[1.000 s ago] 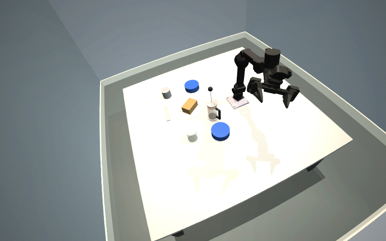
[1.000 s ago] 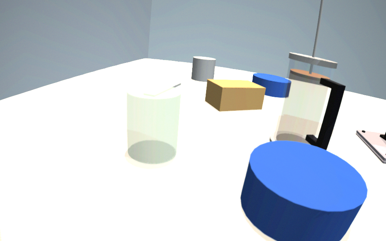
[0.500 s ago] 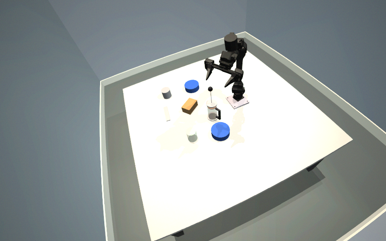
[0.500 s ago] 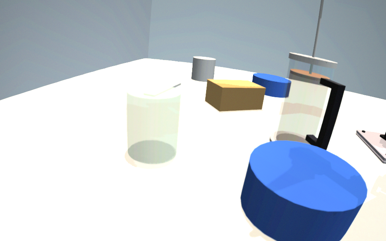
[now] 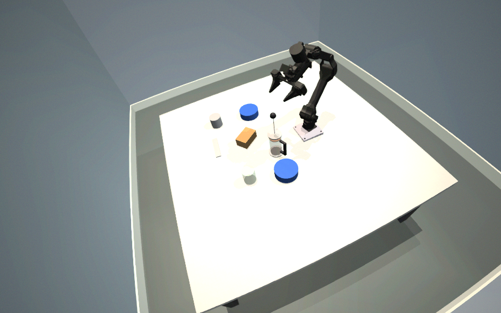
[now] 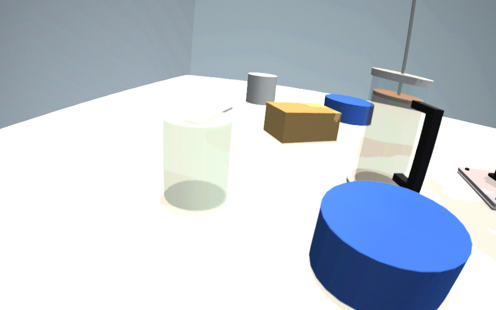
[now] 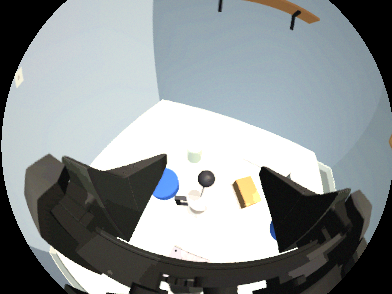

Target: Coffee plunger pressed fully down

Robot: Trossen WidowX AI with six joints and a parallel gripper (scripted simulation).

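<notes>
The coffee press is 2 cm ahead of my gripper tip, 2 cm to the left of it and 22 cm below it. Round my gripper tip: orange block: 11 cm ahead, 17 cm to the right, 33 cm below.
</notes>
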